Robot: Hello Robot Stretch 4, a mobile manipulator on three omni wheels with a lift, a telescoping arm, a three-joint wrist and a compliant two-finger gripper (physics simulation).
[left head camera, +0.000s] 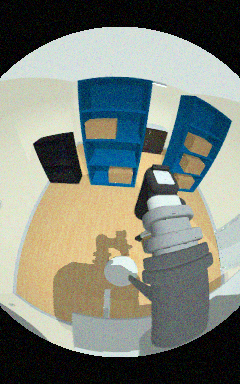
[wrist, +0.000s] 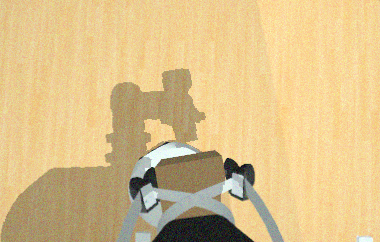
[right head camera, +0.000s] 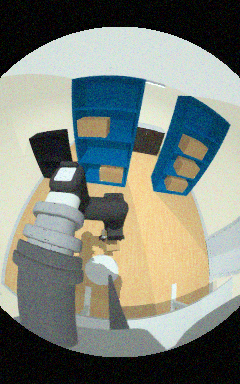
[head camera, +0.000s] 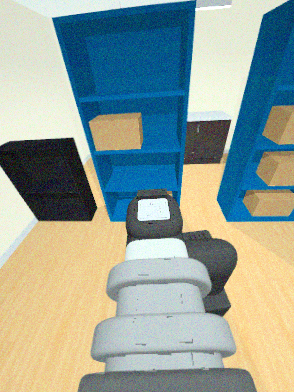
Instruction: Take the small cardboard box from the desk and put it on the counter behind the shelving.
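Pixels of known places: gripper, fingertip midpoint: [left head camera: 145, 237] [wrist: 191, 176]; robot's base, origin of the base link: [left head camera: 120, 269] [right head camera: 101, 268].
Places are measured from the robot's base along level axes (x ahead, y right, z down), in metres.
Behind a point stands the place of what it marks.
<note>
My gripper [wrist: 191, 176] {x 0.223, y 0.087, z -0.996 m} [right head camera: 111, 240] {x 0.223, y 0.087, z -0.996 m} is shut on the small brown cardboard box [wrist: 192, 172] {x 0.237, y 0.087, z -1.046 m} [right head camera: 114, 246] {x 0.174, y 0.102, z -1.045 m}, with one dark fingertip at each side of it. The box hangs above the wooden floor, close to the robot's base. In the head view the arm hides the box and the fingers. The counter, with a light top and dark brown front [head camera: 206, 141] {x 3.029, y 1.102, z -0.467 m} [left head camera: 156, 140] {x 3.022, y 1.194, z -0.466 m} [right head camera: 149, 140] {x 3.030, y 1.084, z -0.472 m}, stands at the back, seen through the gap between the two blue shelving units; its left part is hidden by the left unit. The desk cannot be made out clearly.
The left blue shelving unit [head camera: 132, 96] {x 1.546, y -0.100, z -1.402 m} stands ahead and the right one [head camera: 248, 102] {x 1.771, y 0.971, z -1.272 m} at the right, both holding larger cardboard boxes. A strip of wooden floor [head camera: 202, 187] {x 2.247, y 0.869, z 0.028 m} runs between them. A low black cabinet [head camera: 47, 175] {x 1.908, y -1.350, z -0.566 m} [left head camera: 59, 157] {x 1.896, y -1.261, z -0.491 m} stands at the left.
</note>
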